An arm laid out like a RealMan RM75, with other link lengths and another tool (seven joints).
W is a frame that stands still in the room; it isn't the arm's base.
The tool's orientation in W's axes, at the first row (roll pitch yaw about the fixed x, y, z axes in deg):
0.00, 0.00, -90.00
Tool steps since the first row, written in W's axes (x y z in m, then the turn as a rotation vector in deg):
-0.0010, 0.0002, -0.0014, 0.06, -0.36, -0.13
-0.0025, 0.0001, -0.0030, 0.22, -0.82, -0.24
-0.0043, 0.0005, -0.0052, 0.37, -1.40, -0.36
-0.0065, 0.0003, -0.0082, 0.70, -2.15, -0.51
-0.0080, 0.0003, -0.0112, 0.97, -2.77, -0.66
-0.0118, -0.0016, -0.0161, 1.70, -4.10, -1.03
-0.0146, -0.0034, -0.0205, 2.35, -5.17, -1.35
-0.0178, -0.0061, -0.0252, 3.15, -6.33, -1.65
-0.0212, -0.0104, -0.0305, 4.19, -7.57, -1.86
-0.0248, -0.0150, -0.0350, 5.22, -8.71, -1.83
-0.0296, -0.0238, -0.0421, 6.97, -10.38, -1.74
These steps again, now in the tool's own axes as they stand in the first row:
-0.0002, -0.0010, -0.0014, 0.36, 0.06, -0.13
-0.0001, -0.0025, -0.0030, 0.82, 0.22, -0.24
-0.0005, -0.0043, -0.0052, 1.40, 0.37, -0.36
-0.0003, -0.0065, -0.0082, 2.15, 0.70, -0.51
-0.0003, -0.0080, -0.0112, 2.77, 0.97, -0.66
0.0016, -0.0118, -0.0161, 4.10, 1.70, -1.03
0.0034, -0.0146, -0.0205, 5.17, 2.35, -1.35
0.0061, -0.0178, -0.0252, 6.33, 3.15, -1.65
0.0104, -0.0212, -0.0305, 7.57, 4.19, -1.86
0.0150, -0.0248, -0.0350, 8.71, 5.22, -1.83
0.0238, -0.0296, -0.0421, 10.38, 6.97, -1.74

